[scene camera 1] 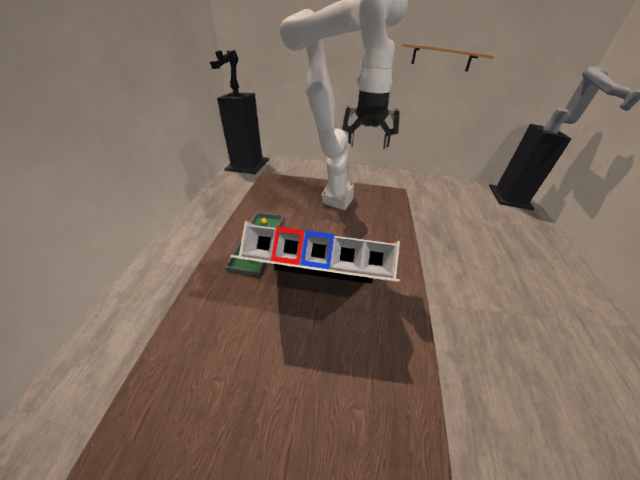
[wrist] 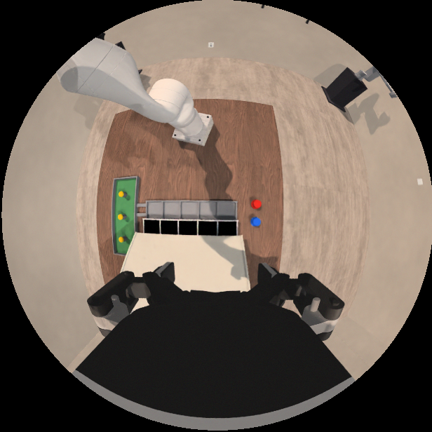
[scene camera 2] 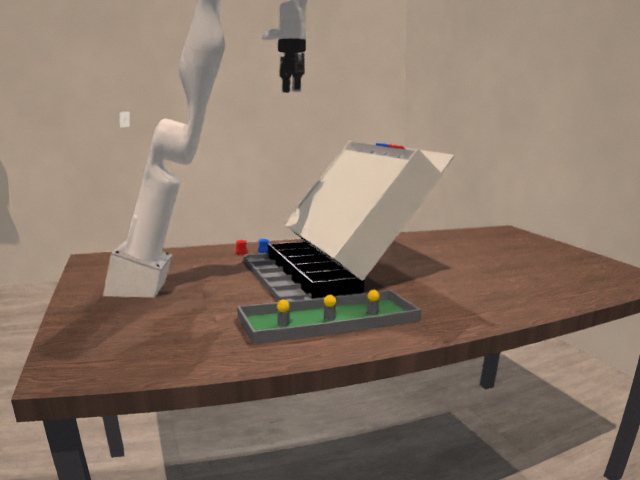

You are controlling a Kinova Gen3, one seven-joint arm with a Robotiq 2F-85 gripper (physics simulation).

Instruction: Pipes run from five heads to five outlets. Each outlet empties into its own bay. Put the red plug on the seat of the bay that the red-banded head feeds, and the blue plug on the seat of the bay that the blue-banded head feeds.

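Frame: origin at the arm's base, x ahead, y left, z up, level; millimetres.
Seen in the pictures: gripper, fingertip midpoint: (scene camera 1: 368, 147) (scene camera 2: 291, 92); arm's base, origin of the base link: (scene camera 1: 337, 188) (scene camera 2: 142, 253).
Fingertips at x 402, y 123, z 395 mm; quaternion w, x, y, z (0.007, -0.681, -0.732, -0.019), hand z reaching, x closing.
Observation:
Offsets run from my fingertips to a thing's top centre. "spot": to the spot under its first point. Level surfaces: height alone.
The red plug {dx -111, dy +167, dz -447 mm} (scene camera 2: 241, 247) (wrist: 256, 204) and the blue plug {dx -40, dy +170, dz -447 mm} (scene camera 2: 263, 245) (wrist: 256, 221) stand on the table beside the end of the grey bay tray (wrist: 172, 210). The five heads face scene camera 1; the red band {spot: dx +245, dy -161, dz -140 mm} (scene camera 1: 287, 230) frames the second from the left and the blue band {spot: dx +242, dy -82, dz -142 mm} (scene camera 1: 318, 235) the middle one. A cream housing (scene camera 2: 361, 201) (wrist: 190, 255) hides the pipes. A row of black outlets {spot: dx +44, dy -284, dz -454 mm} (scene camera 2: 336, 285) meets the bays. My gripper (scene camera 1: 369, 143) (scene camera 2: 291, 88) (wrist: 215, 272) is open and empty, high above the table. No plug shows in the bays.
A green-floored tray {dx -13, dy -381, dz -456 mm} (scene camera 1: 242, 267) (scene camera 2: 310, 329) (wrist: 125, 205) with three yellow balls on grey posts lies by the other end of the bays. The tilted housing rises high from the table {dz -486 mm} (scene camera 1: 289, 413) (scene camera 2: 196, 330). The arm's base (scene camera 1: 337, 197) (scene camera 2: 136, 273) (wrist: 192, 135) stands on the table.

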